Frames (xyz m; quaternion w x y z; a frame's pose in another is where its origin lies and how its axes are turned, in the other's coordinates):
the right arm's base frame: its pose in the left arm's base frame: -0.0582 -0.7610 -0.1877 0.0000 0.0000 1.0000 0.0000
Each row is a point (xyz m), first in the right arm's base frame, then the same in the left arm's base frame.
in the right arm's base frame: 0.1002 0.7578 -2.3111
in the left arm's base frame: -0.1584 -0.0032 2.1234
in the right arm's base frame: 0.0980 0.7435 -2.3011
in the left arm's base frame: -0.1562 -0.0175 2.1134
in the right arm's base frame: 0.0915 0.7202 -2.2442
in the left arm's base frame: -0.1497 -0.0408 2.0565
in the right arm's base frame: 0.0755 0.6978 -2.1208
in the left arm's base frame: -0.1337 -0.0632 1.9331
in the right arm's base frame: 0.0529 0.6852 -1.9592
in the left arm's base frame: -0.1111 -0.0758 1.7715
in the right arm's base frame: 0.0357 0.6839 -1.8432
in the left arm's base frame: -0.0939 -0.0771 1.6555
